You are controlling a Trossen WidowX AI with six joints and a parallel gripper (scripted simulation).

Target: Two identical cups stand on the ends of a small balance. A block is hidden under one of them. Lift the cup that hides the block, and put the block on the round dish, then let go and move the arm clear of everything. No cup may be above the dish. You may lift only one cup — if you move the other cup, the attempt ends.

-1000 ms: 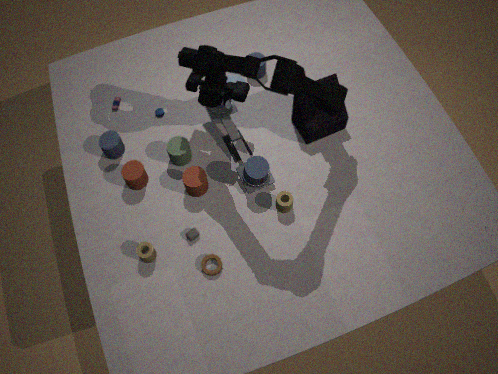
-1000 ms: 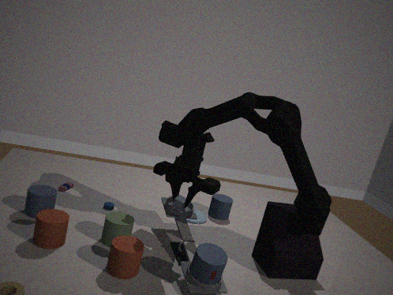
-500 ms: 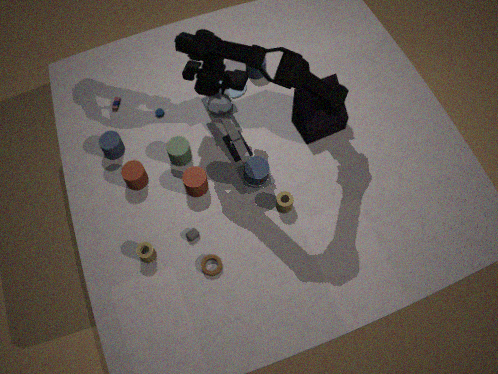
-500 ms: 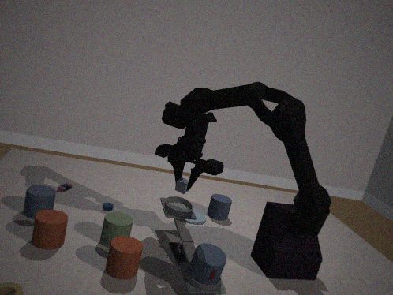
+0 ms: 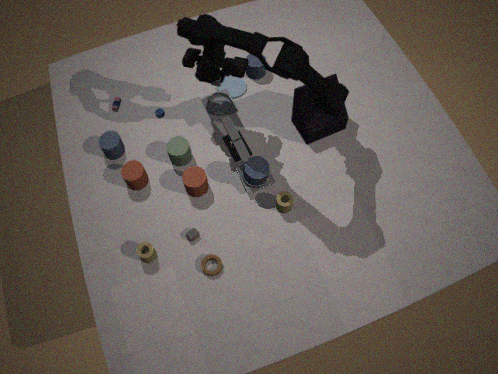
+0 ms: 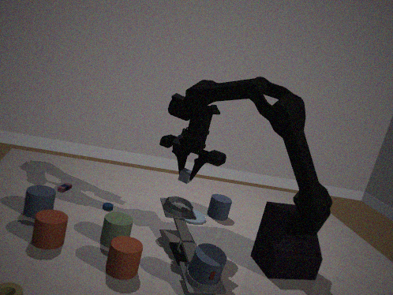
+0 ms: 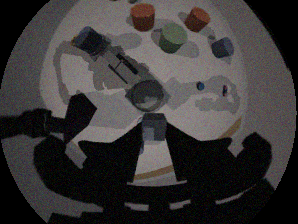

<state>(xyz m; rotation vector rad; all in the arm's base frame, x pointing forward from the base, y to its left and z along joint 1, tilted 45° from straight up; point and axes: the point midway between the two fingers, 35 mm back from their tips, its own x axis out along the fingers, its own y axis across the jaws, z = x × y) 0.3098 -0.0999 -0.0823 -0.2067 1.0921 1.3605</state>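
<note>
My gripper tip is 15 cm above the pale blue round dish, 9 cm to the left of it and 6 cm past it. Round my gripper tip: blue disc: 20 cm ahead, 15 cm below, 5 cm to the right; then grey block: 1 cm above; then balance: 15 cm to the left, 12 cm below, 2 cm behind.
</note>
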